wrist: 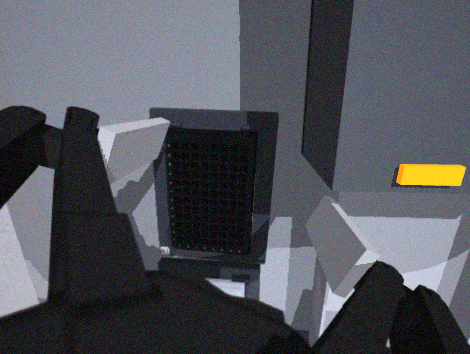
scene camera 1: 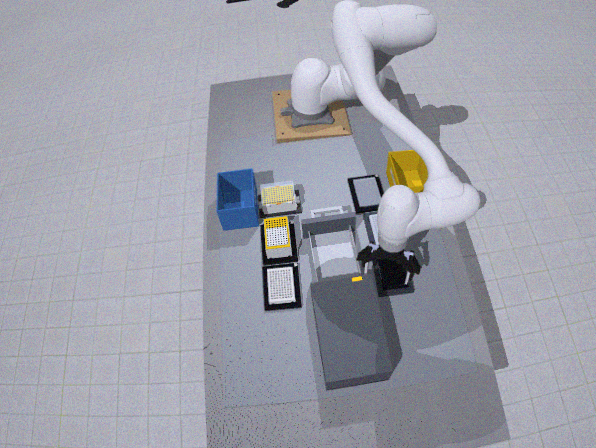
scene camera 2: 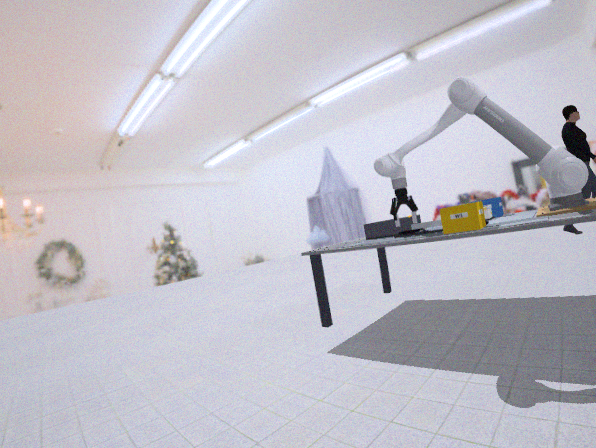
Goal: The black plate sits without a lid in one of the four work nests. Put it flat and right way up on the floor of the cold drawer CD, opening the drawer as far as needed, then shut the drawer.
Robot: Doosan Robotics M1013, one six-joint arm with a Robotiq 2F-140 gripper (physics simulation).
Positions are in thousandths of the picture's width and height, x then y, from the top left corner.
In view: my gripper (scene camera 1: 648,615), a black plate (scene camera 1: 660,615), a white plate (scene camera 1: 472,646) and a cold drawer (scene camera 1: 593,773).
The black plate shows as well in the wrist view (wrist: 450,490). My gripper is seen too in the wrist view (wrist: 512,499). The cold drawer is seen too in the wrist view (wrist: 807,329). The wrist view misses the white plate: it is out of frame. Scene camera 2 misses the white plate, which is hidden by the cold drawer.
